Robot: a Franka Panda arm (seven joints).
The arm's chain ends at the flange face. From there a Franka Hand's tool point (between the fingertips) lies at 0.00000 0.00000 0.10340 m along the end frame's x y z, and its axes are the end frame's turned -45 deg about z.
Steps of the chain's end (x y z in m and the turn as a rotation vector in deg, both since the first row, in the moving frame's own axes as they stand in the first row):
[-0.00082 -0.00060 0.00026 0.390 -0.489 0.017]
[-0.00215 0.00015 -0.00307 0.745 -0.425 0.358]
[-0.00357 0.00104 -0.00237 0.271 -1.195 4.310]
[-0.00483 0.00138 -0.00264 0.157 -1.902 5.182]
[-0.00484 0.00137 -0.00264 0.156 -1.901 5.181]
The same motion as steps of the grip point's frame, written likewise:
[-0.00028 -0.00213 0.00025 0.622 -0.070 0.017]
[-0.00121 -0.00291 -0.00308 0.827 0.226 0.358]
[-0.00437 -0.00370 -0.00239 1.037 -0.653 4.310]
[-0.00650 -0.00516 -0.00270 1.456 -1.234 5.182]
[-0.00650 -0.00518 -0.00270 1.455 -1.234 5.181]

